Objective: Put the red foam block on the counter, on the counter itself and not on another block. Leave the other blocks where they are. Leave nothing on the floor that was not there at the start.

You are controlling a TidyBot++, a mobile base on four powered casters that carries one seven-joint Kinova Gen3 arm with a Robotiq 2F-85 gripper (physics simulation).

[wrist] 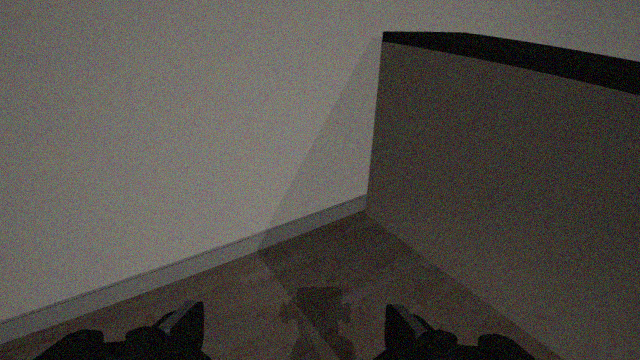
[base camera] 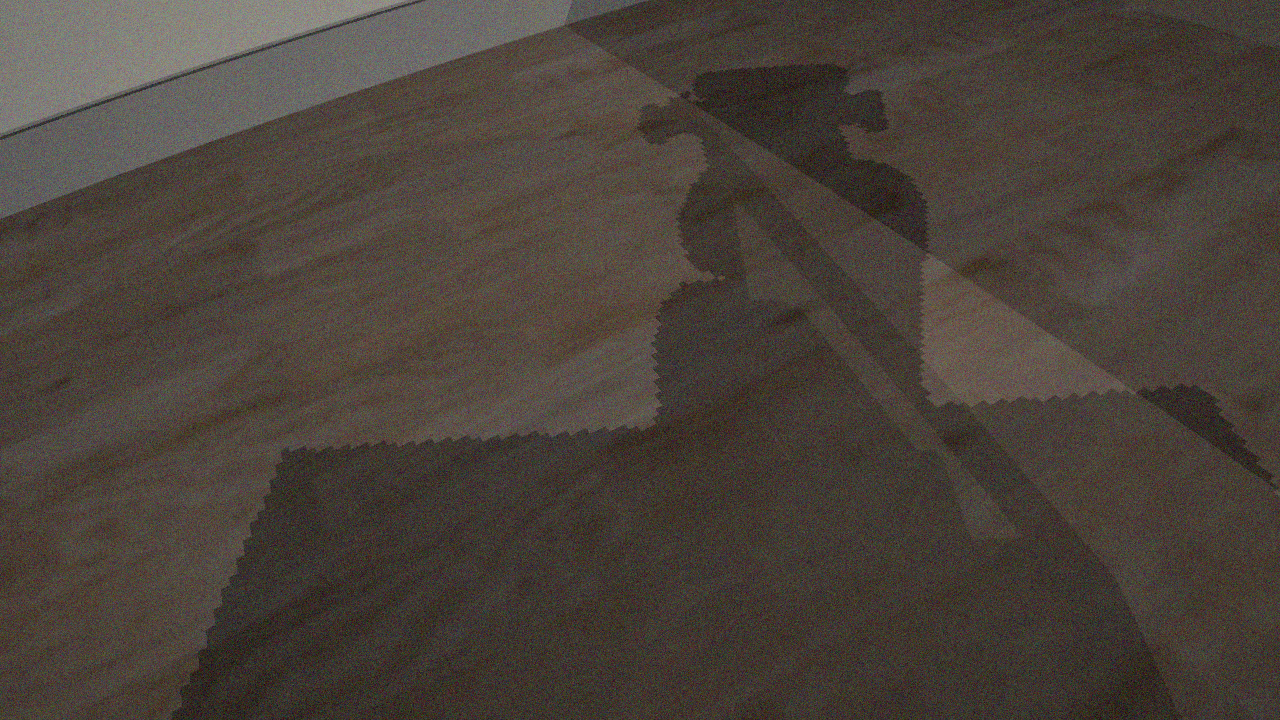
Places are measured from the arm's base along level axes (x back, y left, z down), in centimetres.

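Pixels of known places: gripper, fingertip midpoint: [wrist: 295, 324].
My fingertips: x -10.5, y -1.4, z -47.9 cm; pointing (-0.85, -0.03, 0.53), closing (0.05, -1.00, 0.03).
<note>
Behind a point stands the place of what it marks.
My gripper [wrist: 295, 324] @[x -10.5, y -1.4, z -47.9 cm] is open, with a dark finger at the lower left and another at the lower right of the wrist view. Nothing is between the fingers. The red foam block and the other blocks do not show in either view. A large unit with a thin black top [wrist: 500, 50] @[x -99.0, y -65.9, z -51.2 cm] and a plain grey-brown side [wrist: 500, 175] @[x -89.5, y -70.9, z -12.3 cm] stands at the right of the wrist view. It may be the counter, but I cannot tell. Its top is seen nearly edge-on, so what lies on it is hidden.
A pale wall [base camera: 134, 44] @[x -92.0, y 62.9, z 26.3 cm] [wrist: 150, 125] @[x -102.7, y 43.8, z -25.8 cm] with a grey baseboard [base camera: 179, 111] @[x -91.3, y 61.4, z 34.8 cm] [wrist: 200, 260] @[x -105.0, y 37.0, z 33.5 cm] runs along the left and behind the unit. Wooden floor [base camera: 358, 313] @[x -53.9, y 27.5, z 39.6 cm] [wrist: 240, 290] @[x -93.9, y 19.9, z 39.6 cm] stretches before it. The robot's dark shadow [base camera: 537, 537] @[x -31.9, y 9.9, z 39.6 cm] [wrist: 320, 302] @[x -86.4, y -11.2, z 39.6 cm] lies on the floor.
</note>
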